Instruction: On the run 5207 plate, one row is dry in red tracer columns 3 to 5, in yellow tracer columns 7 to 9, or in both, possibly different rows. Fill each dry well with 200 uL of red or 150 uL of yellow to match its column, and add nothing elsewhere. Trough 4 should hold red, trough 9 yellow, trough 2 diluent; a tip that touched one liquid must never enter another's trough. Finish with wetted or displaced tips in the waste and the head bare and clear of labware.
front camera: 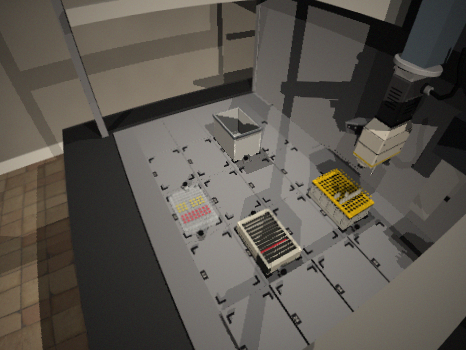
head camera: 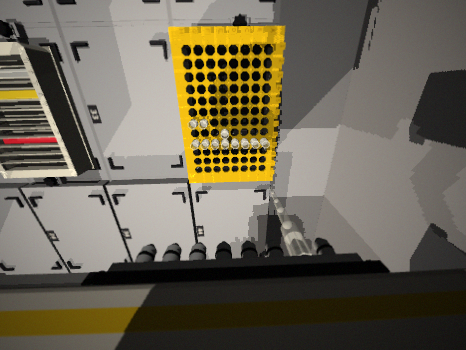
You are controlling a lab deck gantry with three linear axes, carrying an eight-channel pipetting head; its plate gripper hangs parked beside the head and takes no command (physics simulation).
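Observation:
The pipetting head [front camera: 382, 142] [head camera: 235, 267] hangs high at the right, beyond the tip rack. One clear tip [front camera: 371, 170] [head camera: 291, 235] is on its second channel from the right in the head view; the other channels are bare. No liquid shows in the tip. The parked plate gripper does not show. The plate [front camera: 194, 226] lies at the left of the deck, with two yellow well blocks split by a gap and a red block; single wells are too small to judge. The trough rack [front camera: 291, 259] [head camera: 75, 150] shows red and, in the head view, yellow strips; trough numbers are unreadable.
The yellow tip rack [front camera: 361, 212] [head camera: 227, 176] holds one full line of tips, a pair, and a single tip; its other holes look empty. The open waste bin [front camera: 247, 146] stands at the back of the deck. A clear panel stands behind the right side.

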